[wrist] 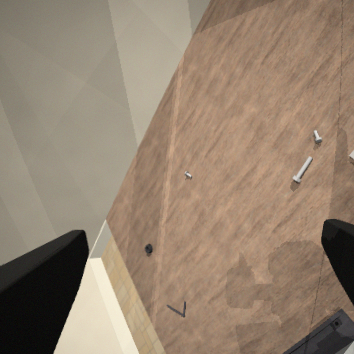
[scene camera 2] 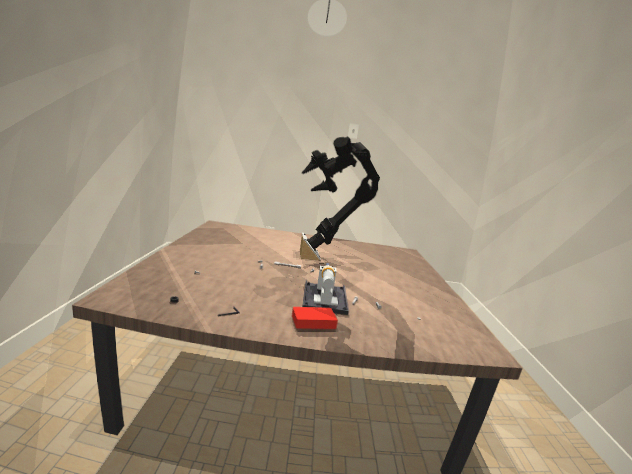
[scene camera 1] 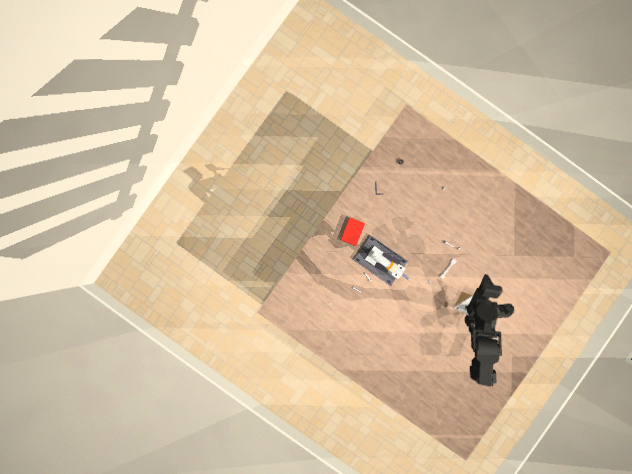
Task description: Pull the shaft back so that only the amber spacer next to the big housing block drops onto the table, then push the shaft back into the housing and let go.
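Pixels of known places: gripper, fingertip midpoint: (wrist: pixel 205 236) (scene camera 2: pixel 306 182) (scene camera 1: pixel 482 281); arm's base, link origin: (scene camera 2: pixel 311 244).
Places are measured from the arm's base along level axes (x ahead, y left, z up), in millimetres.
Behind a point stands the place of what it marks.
Note:
The big pale housing block (scene camera 1: pixel 400 270) stands at one end of a dark tray (scene camera 1: pixel 375 273) (scene camera 2: pixel 343 293) (wrist: pixel 326 334). The amber spacer (scene camera 1: pixel 392 266) {y 73, x 459, z 44 mm} (scene camera 2: pixel 327 268) {y 69, x 469, z 45 mm} shows as a ring against the housing block, around the line of the pale assembly (scene camera 1: pixel 375 254) (scene camera 2: pixel 327 286). A thin blue-grey shaft end (scene camera 1: pixel 406 277) {y 75, x 371, z 31 mm} sticks out past the housing block. How the shaft runs inside is hidden. My gripper (scene camera 2: pixel 307 181) {y -52, x 231, z 313 mm} (wrist: pixel 205 236) {y -52, x 231, z 313 mm} is open and empty, high above the table and well away from the tray. The housing block and spacer do not show in the wrist view.
A red block (scene camera 1: pixel 352 231) {y 40, x 699, z -26 mm} (scene camera 2: pixel 314 319) {y 39, x 736, z -26 mm} lies beside the tray. A long bolt (scene camera 1: pixel 448 268) {y -91, x 194, z -51 mm} (scene camera 2: pixel 287 264) {y -89, x 198, z -51 mm}, a black nut (scene camera 1: pixel 399 161) {y -388, x 708, z -49 mm} (scene camera 2: pixel 174 300) {y -387, x 711, z -49 mm} (wrist: pixel 148 248) {y -387, x 694, z -46 mm}, a hex key (scene camera 1: pixel 377 188) {y -209, x 723, z -52 mm} (scene camera 2: pixel 229 311) {y -209, x 726, z -53 mm} (wrist: pixel 179 310) {y -202, x 716, z -54 mm} and several small screws lie on the table (scene camera 1: pixel 408 397) {y 556, x -20, z -56 mm} (scene camera 2: pixel 245 285) {y -211, x 488, z -56 mm}.

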